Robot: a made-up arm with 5 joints. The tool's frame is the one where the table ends. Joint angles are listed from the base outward.
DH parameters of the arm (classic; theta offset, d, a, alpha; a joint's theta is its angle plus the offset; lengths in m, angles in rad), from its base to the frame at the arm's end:
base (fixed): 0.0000 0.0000 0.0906 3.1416
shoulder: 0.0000 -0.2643 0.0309 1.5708
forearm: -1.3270 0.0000 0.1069 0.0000
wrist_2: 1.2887 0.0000 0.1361 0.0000
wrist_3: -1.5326 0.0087 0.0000 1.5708
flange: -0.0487 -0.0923 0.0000 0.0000
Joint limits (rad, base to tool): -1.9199..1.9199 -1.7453..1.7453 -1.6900..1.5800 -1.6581..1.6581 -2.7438..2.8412
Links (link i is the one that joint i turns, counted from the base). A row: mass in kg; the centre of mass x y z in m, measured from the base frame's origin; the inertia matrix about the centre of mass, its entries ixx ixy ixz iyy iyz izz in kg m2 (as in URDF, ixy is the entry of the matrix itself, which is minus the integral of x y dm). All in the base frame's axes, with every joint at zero. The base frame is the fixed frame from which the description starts. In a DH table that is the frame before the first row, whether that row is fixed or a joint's. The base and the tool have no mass.
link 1: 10.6; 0.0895 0.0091 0.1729; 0.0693 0 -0.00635 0.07 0 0.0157
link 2: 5.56; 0.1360 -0.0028 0.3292; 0.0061 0 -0.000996 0.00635 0 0.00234
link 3: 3.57; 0.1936 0.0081 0.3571; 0.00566 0 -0.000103 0.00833 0 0.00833
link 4: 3.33; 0.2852 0.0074 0.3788; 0.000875 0 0 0.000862 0 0.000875
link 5: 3.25; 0.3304 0.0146 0.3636; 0.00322 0 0 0.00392 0 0.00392
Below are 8 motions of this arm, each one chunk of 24 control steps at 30 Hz.
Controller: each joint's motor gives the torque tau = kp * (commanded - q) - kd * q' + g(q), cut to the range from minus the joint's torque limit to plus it. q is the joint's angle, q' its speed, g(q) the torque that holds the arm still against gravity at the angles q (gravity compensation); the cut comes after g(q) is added. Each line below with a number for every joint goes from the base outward.
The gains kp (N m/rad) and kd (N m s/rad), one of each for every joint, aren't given. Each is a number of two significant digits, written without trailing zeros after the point. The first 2 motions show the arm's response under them.
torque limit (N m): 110 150 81 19 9.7
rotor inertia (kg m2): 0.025 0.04 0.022 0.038 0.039
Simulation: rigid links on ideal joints. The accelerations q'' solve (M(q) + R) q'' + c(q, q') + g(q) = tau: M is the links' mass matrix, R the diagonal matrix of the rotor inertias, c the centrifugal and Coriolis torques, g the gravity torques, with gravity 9.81 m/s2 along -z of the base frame. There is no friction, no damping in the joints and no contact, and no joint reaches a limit. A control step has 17 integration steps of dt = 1/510 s. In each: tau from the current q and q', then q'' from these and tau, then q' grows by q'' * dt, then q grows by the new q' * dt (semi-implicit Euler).
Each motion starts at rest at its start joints. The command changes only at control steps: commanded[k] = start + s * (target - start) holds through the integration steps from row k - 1 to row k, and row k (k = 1, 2, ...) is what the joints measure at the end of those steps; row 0 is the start. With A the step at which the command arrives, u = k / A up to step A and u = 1 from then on. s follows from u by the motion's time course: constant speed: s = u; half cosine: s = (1 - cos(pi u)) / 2; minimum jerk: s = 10 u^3 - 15 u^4 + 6 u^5; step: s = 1 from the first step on.
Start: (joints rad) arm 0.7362 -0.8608 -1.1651 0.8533 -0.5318
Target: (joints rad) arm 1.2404 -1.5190 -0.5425 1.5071 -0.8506
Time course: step
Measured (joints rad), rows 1 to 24:
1: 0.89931 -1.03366 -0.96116 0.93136 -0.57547
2: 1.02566 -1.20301 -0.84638 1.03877 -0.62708
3: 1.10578 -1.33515 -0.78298 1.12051 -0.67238
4: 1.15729 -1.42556 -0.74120 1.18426 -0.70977
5: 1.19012 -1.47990 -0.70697 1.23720 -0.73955
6: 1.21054 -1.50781 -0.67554 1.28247 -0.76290
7: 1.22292 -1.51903 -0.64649 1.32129 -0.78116
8: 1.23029 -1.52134 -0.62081 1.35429 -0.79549
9: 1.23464 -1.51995 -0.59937 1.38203 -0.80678
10: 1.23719 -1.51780 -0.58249 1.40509 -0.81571
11: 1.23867 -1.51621 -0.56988 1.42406 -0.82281
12: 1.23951 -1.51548 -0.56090 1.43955 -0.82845
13: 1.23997 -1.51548 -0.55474 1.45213 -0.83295
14: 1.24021 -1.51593 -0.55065 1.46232 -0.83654
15: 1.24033 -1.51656 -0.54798 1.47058 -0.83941
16: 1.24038 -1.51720 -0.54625 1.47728 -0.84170
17: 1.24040 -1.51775 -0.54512 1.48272 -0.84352
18: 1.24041 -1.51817 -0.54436 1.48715 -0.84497
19: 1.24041 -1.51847 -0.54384 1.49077 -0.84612
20: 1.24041 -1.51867 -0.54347 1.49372 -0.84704
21: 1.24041 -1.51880 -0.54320 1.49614 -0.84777
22: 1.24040 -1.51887 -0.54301 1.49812 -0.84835
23: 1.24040 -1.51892 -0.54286 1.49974 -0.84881
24: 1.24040 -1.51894 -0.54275 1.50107 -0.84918
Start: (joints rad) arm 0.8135 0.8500 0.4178 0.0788 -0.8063
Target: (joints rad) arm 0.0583 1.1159 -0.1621 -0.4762 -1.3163
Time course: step
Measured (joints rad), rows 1 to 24:
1: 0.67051 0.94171 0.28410 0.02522 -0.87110
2: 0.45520 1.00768 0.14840 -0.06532 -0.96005
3: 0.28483 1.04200 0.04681 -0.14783 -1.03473
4: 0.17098 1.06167 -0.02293 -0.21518 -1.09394
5: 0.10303 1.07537 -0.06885 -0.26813 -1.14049
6: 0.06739 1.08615 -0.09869 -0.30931 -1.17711
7: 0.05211 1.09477 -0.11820 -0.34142 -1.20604
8: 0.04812 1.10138 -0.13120 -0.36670 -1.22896
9: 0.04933 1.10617 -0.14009 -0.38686 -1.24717
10: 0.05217 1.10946 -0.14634 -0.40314 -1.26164
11: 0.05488 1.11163 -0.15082 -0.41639 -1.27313
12: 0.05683 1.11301 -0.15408 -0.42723 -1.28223
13: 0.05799 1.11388 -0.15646 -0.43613 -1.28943
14: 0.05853 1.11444 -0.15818 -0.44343 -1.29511
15: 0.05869 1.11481 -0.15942 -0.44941 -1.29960
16: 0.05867 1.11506 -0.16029 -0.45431 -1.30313
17: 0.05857 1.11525 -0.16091 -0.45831 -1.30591
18: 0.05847 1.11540 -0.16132 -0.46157 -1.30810
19: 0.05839 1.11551 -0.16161 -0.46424 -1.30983
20: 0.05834 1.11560 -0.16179 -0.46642 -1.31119
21: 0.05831 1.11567 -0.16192 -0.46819 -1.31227
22: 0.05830 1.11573 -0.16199 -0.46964 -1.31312
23: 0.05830 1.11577 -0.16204 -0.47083 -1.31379
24: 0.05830 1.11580 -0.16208 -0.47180 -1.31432
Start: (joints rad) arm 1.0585 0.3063 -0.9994 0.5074 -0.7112
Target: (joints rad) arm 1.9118 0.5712 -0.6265 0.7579 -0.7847
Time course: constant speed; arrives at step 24
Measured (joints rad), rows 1 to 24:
1: 1.06518 0.30737 -0.99795 0.50763 -0.71207
2: 1.08229 0.31097 -0.99379 0.50881 -0.71366
3: 1.10775 0.31749 -0.98649 0.51142 -0.71554
4: 1.13845 0.32654 -0.97624 0.51567 -0.71752
5: 1.17200 0.33742 -0.96364 0.52145 -0.71955
6: 1.20693 0.34936 -0.94937 0.52854 -0.72162
7: 1.24245 0.36174 -0.93409 0.53663 -0.72377
8: 1.27817 0.37413 -0.91831 0.54541 -0.72604
9: 1.31392 0.38629 -0.90235 0.55465 -0.72841
10: 1.34966 0.39814 -0.88643 0.56418 -0.73091
11: 1.38537 0.40969 -0.87062 0.57387 -0.73353
12: 1.42104 0.42098 -0.85496 0.58367 -0.73624
13: 1.45669 0.43210 -0.83941 0.59353 -0.73903
14: 1.49233 0.44311 -0.82394 0.60345 -0.74190
15: 1.52795 0.45407 -0.80852 0.61341 -0.74481
16: 1.56357 0.46502 -0.79312 0.62342 -0.74777
17: 1.59919 0.47596 -0.77773 0.63347 -0.75075
18: 1.63480 0.48692 -0.76232 0.64357 -0.75376
19: 1.67042 0.49790 -0.74690 0.65371 -0.75678
20: 1.70604 0.50889 -0.73148 0.66389 -0.75981
21: 1.74166 0.51988 -0.71604 0.67410 -0.76286
22: 1.77728 0.53088 -0.70059 0.68433 -0.76591
23: 1.81290 0.54188 -0.68515 0.69458 -0.76897
24: 1.84853 0.55288 -0.66970 0.70485 -0.77204

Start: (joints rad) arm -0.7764 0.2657 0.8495 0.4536 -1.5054
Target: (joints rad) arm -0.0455 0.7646 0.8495 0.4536 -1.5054
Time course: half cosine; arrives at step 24
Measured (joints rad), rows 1 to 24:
1: -0.77561 0.26630 0.84937 0.45354 -1.50535
2: -0.77233 0.26868 0.84902 0.45334 -1.50522
3: -0.76506 0.27375 0.84853 0.45302 -1.50505
4: -0.75296 0.28204 0.84801 0.45263 -1.50489
5: -0.73568 0.29381 0.84750 0.45223 -1.50475
6: -0.71321 0.30905 0.84704 0.45184 -1.50467
7: -0.68576 0.32765 0.84662 0.45147 -1.50463
8: -0.65371 0.34935 0.84624 0.45114 -1.50465
9: -0.61755 0.37382 0.84590 0.45083 -1.50472
10: -0.57788 0.40066 0.84560 0.45056 -1.50483
11: -0.53537 0.42943 0.84536 0.45033 -1.50498
12: -0.49072 0.45965 0.84519 0.45016 -1.50516
13: -0.44472 0.49081 0.84511 0.45006 -1.50535
14: -0.39815 0.52237 0.84514 0.45003 -1.50555
15: -0.35181 0.55381 0.84528 0.45008 -1.50576
16: -0.30651 0.58459 0.84555 0.45023 -1.50595
17: -0.26302 0.61418 0.84595 0.45047 -1.50612
18: -0.22209 0.64209 0.84646 0.45081 -1.50627
19: -0.18442 0.66784 0.84707 0.45122 -1.50639
20: -0.15065 0.69098 0.84776 0.45170 -1.50648
21: -0.12136 0.71111 0.84850 0.45224 -1.50654
22: -0.09704 0.72789 0.84924 0.45281 -1.50658
23: -0.07809 0.74104 0.84997 0.45339 -1.50659
24: -0.06484 0.75031 0.85064 0.45396 -1.50658

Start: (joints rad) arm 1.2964 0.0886 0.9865 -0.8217 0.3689
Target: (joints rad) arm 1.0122 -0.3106 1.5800 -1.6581 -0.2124
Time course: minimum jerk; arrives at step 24
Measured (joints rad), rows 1 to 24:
1: 1.29635 0.08851 0.98659 -0.82177 0.36885
2: 1.29599 0.08788 0.98727 -0.82228 0.36848
3: 1.29481 0.08599 0.98935 -0.82400 0.36722
4: 1.29224 0.08207 0.99376 -0.82786 0.36434
5: 1.28777 0.07547 1.00139 -0.83487 0.35908
6: 1.28099 0.06569 1.01294 -0.84592 0.35075
7: 1.27167 0.05247 1.02892 -0.86178 0.33879
8: 1.25975 0.03574 1.04957 -0.88296 0.32282
9: 1.24531 0.01564 1.07491 -0.90972 0.30267
10: 1.22860 -0.00751 1.10468 -0.94205 0.27838
11: 1.20998 -0.03323 1.13842 -0.97969 0.25020
12: 1.18992 -0.06091 1.17548 -1.02210 0.21856
13: 1.16894 -0.08984 1.21503 -1.06855 0.18406
14: 1.14762 -0.11927 1.25615 -1.11809 0.14745
15: 1.12655 -0.14841 1.29782 -1.16965 0.10957
16: 1.10630 -0.17649 1.33898 -1.22206 0.07132
17: 1.08740 -0.20279 1.37858 -1.27411 0.03362
18: 1.07030 -0.22667 1.41565 -1.32461 -0.00261
19: 1.05538 -0.24760 1.44932 -1.37243 -0.03656
20: 1.04290 -0.26520 1.47888 -1.41659 -0.06748
21: 1.03296 -0.27930 1.50387 -1.45630 -0.09484
22: 1.02554 -0.28992 1.52408 -1.49104 -0.11829
23: 1.02041 -0.29736 1.53966 -1.52060 -0.13773
24: 1.01715 -0.30222 1.55114 -1.54518 -0.15339

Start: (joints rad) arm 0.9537 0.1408 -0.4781 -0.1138 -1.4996
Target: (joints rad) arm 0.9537 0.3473 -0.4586 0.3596 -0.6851
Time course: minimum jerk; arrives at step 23
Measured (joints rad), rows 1 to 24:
1: 0.95370 0.14083 -0.47812 -0.11377 -1.49952
2: 0.95370 0.14106 -0.47825 -0.11351 -1.49891
3: 0.95369 0.14181 -0.47857 -0.11264 -1.49689
4: 0.95368 0.14350 -0.47906 -0.11060 -1.49234
5: 0.95366 0.14656 -0.47965 -0.10677 -1.48409
6: 0.95364 0.15136 -0.48020 -0.10055 -1.47110
7: 0.95362 0.15815 -0.48057 -0.09143 -1.45255
8: 0.95360 0.16705 -0.48064 -0.07901 -1.42792
9: 0.95359 0.17803 -0.48032 -0.06310 -1.39704
10: 0.95359 0.19090 -0.47955 -0.04368 -1.36003
11: 0.95359 0.20538 -0.47833 -0.02093 -1.31739
12: 0.95360 0.22108 -0.47667 0.00480 -1.26989
13: 0.95362 0.23753 -0.47463 0.03299 -1.21854
14: 0.95364 0.25423 -0.47228 0.06300 -1.16458
15: 0.95367 0.27068 -0.46972 0.09409 -1.10937
16: 0.95370 0.28636 -0.46705 0.12548 -1.05434
17: 0.95372 0.30083 -0.46437 0.15635 -1.00092
18: 0.95375 0.31367 -0.46180 0.18592 -0.95048
19: 0.95377 0.32458 -0.45945 0.21347 -0.90420
20: 0.95379 0.33336 -0.45742 0.23841 -0.86304
21: 0.95380 0.33994 -0.45580 0.26030 -0.82763
22: 0.95381 0.34443 -0.45466 0.27892 -0.79819
23: 0.95381 0.34711 -0.45406 0.29431 -0.77443
24: 0.95380 0.34842 -0.45400 0.30679 -0.75558

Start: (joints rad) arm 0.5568 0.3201 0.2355 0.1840 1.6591
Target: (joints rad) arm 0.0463 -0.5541 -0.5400 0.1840 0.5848
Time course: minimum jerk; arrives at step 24
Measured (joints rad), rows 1 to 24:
1: 0.55674 0.31998 0.23546 0.18405 1.65900
2: 0.55623 0.31907 0.23512 0.18437 1.65821
3: 0.55447 0.31601 0.23371 0.18522 1.65564
4: 0.55042 0.30914 0.23001 0.18672 1.64992
5: 0.54308 0.29680 0.22263 0.18876 1.63967
6: 0.53164 0.27768 0.21023 0.19111 1.62369
7: 0.51559 0.25092 0.19174 0.19347 1.60104
8: 0.49474 0.21620 0.16649 0.19552 1.57111
9: 0.46915 0.17372 0.13426 0.19701 1.53365
10: 0.43917 0.12410 0.09528 0.19776 1.48876
11: 0.40533 0.06834 0.05017 0.19768 1.43690
12: 0.36839 0.00768 -0.00009 0.19678 1.37881
13: 0.32932 -0.05641 -0.05428 0.19511 1.31554
14: 0.28929 -0.12232 -0.11102 0.19278 1.24838
15: 0.24963 -0.18839 -0.16882 0.18994 1.17881
16: 0.21174 -0.25292 -0.22620 0.18672 1.10847
17: 0.17685 -0.31425 -0.28171 0.18323 1.03906
18: 0.14592 -0.37081 -0.33396 0.17961 0.97229
19: 0.11950 -0.42118 -0.38171 0.17596 0.90973
20: 0.09782 -0.46422 -0.42386 0.17243 0.85276
21: 0.08084 -0.49914 -0.45957 0.16919 0.80238
22: 0.06831 -0.52561 -0.48835 0.16642 0.75924
23: 0.05974 -0.54389 -0.51010 0.16433 0.72346
24: 0.05434 -0.55491 -0.52521 0.16318 0.69460

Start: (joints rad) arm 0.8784 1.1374 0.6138 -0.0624 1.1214
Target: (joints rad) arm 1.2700 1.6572 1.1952 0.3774 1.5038
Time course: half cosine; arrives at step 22
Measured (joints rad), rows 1 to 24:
1: 0.87893 1.13797 0.61408 -0.06239 1.12168
2: 0.88110 1.14041 0.61556 -0.06211 1.12286
3: 0.88584 1.14597 0.61949 -0.06088 1.12554
4: 0.89366 1.15549 0.62692 -0.05800 1.13014
5: 0.90475 1.16940 0.63853 -0.05286 1.13695
6: 0.91910 1.18777 0.65467 -0.04504 1.14614
7: 0.93651 1.21041 0.67535 -0.03432 1.15775
8: 0.95667 1.23693 0.70038 -0.02063 1.17175
9: 0.97916 1.26680 0.72939 -0.00405 1.18801
10: 1.00352 1.29940 0.76187 0.01525 1.20630
11: 1.02923 1.33401 0.79720 0.03696 1.22636
12: 1.05576 1.36991 0.83469 0.06075 1.24784
13: 1.08258 1.40630 0.87358 0.08619 1.27037
14: 1.10917 1.44243 0.91308 0.11281 1.29353
15: 1.13501 1.47754 0.95237 0.14011 1.31690
16: 1.15959 1.51091 0.99066 0.16757 1.34004
17: 1.18245 1.54186 1.02714 0.19465 1.36250
18: 1.20313 1.56978 1.06106 0.22082 1.38388
19: 1.22121 1.59412 1.09173 0.24558 1.40374
20: 1.23632 1.61441 1.11853 0.26844 1.42170
21: 1.24816 1.63028 1.14090 0.28893 1.43742
22: 1.25648 1.64141 1.15841 0.30667 1.45058
23: 1.26172 1.64834 1.17105 0.32132 1.46122
24: 1.26493 1.65239 1.17959 0.33295 1.46975

